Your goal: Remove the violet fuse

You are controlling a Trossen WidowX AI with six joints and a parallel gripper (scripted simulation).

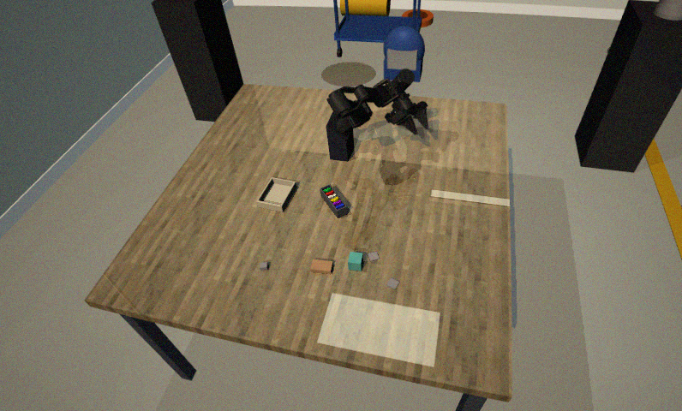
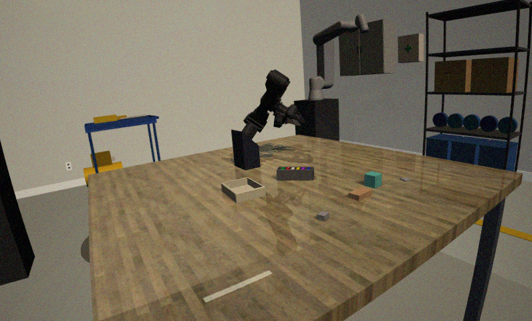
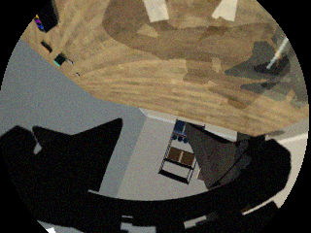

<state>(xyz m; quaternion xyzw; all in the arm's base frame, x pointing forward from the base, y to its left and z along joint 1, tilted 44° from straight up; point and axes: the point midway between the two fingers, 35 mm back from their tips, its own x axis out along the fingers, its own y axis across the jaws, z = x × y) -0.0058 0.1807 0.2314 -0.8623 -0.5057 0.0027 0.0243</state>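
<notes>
Now: gripper tip 31 cm short of the violet fuse, 25 cm to the left of it and 12 cm above it. From my gripper tip the other things lie so: tray: 29 cm ahead, 49 cm to the right, 14 cm below.
</notes>
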